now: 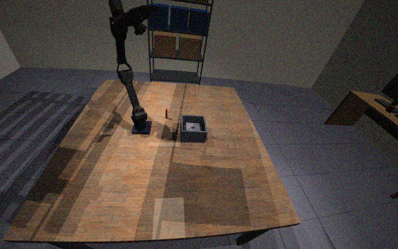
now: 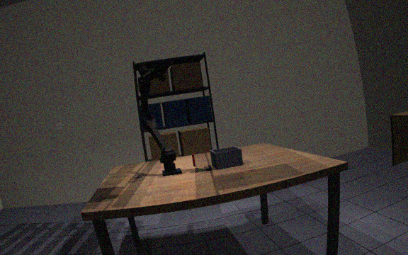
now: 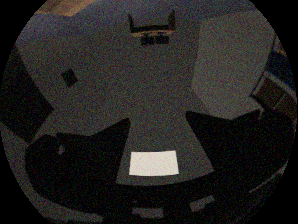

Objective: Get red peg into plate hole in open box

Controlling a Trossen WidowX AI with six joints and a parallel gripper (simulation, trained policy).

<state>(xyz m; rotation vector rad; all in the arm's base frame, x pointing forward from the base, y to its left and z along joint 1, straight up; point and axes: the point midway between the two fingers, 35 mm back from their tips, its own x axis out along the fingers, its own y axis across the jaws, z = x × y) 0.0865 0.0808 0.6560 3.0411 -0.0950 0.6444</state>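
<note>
Right now my gripper tip is 60 mm short of the red peg, 30 mm to the right of it and 640 mm above it. Round my gripper tip: plate (230 mm ahead, 130 mm to the right, 640 mm below); then dark box (230 mm ahead, 130 mm to the right, 660 mm below).
</note>
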